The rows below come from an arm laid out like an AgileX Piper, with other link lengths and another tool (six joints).
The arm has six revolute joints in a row. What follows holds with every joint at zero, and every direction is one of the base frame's. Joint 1 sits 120.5 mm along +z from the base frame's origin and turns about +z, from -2.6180 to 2.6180 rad. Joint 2 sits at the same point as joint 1 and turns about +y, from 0.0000 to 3.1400 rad. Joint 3 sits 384.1 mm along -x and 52.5 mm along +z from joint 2 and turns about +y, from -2.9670 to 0.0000 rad. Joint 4 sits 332.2 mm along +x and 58.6 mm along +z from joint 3 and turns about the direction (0.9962, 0, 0.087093), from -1.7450 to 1.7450 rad. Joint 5 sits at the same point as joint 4 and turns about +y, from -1.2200 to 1.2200 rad. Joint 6 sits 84.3 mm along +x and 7.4 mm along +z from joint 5 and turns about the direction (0.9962, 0, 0.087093), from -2.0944 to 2.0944 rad. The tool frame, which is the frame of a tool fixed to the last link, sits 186.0 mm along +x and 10.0 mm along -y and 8.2 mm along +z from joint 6; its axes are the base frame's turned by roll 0.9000, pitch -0.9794 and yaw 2.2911 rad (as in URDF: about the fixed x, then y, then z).
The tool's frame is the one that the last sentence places.
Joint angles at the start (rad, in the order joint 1, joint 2, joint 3, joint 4, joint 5, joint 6):
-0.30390, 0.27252, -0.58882, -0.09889, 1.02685, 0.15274
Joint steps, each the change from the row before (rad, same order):
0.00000, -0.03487, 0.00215, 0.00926, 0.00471, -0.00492
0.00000, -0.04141, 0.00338, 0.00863, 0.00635, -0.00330
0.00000, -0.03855, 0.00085, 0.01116, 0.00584, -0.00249
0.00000, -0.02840, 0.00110, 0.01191, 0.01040, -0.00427
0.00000, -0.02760, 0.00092, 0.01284, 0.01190, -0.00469
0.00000, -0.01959, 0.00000, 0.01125, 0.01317, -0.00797
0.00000, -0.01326, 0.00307, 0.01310, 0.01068, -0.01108
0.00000, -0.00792, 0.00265, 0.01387, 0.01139, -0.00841
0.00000, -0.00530, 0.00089, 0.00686, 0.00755, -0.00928
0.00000, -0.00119, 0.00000, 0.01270, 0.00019, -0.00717
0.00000, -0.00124, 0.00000, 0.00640, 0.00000, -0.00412
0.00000, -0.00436, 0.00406, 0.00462, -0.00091, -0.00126
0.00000, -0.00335, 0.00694, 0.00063, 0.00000, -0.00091
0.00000, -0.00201, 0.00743, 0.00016, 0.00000, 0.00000
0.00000, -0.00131, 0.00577, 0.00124, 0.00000, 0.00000
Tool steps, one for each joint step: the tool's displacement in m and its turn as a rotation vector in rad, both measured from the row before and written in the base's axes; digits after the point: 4 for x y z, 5 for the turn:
-0.0050, 0.0037, 0.0030, -0.00387, -0.02775, 0.00617
-0.0063, 0.0040, 0.0027, -0.00442, -0.03159, 0.00511
-0.0056, 0.0045, 0.0034, -0.00194, -0.03263, 0.00619
-0.0047, 0.0043, 0.0006, 0.00163, -0.01800, 0.00753
-0.0047, 0.0046, 0.0001, 0.00246, -0.01606, 0.00849
-0.0038, 0.0039, -0.0008, 0.00075, -0.00668, 0.00948
-0.0021, 0.0039, -0.0025, 0.00146, 0.00033, 0.01230
-0.0013, 0.0039, -0.0031, 0.00583, 0.00469, 0.01169
-0.0011, 0.0020, -0.0016, -0.00141, 0.00376, 0.00833
0.0008, 0.0030, 0.0001, 0.00365, -0.00224, 0.01069
0.0003, 0.0015, 0.0001, 0.00118, -0.00173, 0.00563
0.0001, 0.0011, -0.0013, 0.00221, -0.00198, 0.00323
0.0001, 0.0001, -0.0030, 0.00080, 0.00349, 0.00080
0.0003, 0.0000, -0.0034, 0.00175, 0.00513, 0.00009
0.0003, 0.0002, -0.0027, 0.00231, 0.00395, 0.00070

